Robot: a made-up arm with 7 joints. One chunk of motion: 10 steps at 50 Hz.
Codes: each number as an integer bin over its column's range. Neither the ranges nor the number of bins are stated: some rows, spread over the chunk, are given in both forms.
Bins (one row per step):
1: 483 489 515 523 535 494 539
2: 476 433 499 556 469 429 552
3: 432 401 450 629 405 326 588
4: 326 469 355 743 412 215 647
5: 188 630 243 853 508 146 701
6: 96 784 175 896 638 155 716
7: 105 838 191 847 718 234 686
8: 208 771 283 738 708 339 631
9: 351 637 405 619 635 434 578
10: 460 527 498 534 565 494 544
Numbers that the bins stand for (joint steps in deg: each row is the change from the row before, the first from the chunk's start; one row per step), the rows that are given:
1: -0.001 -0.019 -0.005 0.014 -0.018 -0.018 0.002
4: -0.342 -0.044 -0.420 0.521 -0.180 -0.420 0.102
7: -0.822 0.432 -0.845 0.760 0.222 -0.393 0.139
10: -0.051 0.031 -0.049 0.039 0.021 -0.018 0.006
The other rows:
2: -0.016 -0.091 -0.046 0.090 -0.105 -0.112 0.014
3: -0.112 -0.132 -0.173 0.258 -0.189 -0.260 0.047
5: -0.642 0.164 -0.710 0.774 -0.054 -0.520 0.153
6: -0.841 0.362 -0.886 0.873 0.117 -0.507 0.167
8: -0.598 0.346 -0.606 0.509 0.208 -0.241 0.087
9: -0.288 0.173 -0.290 0.235 0.113 -0.104 0.038

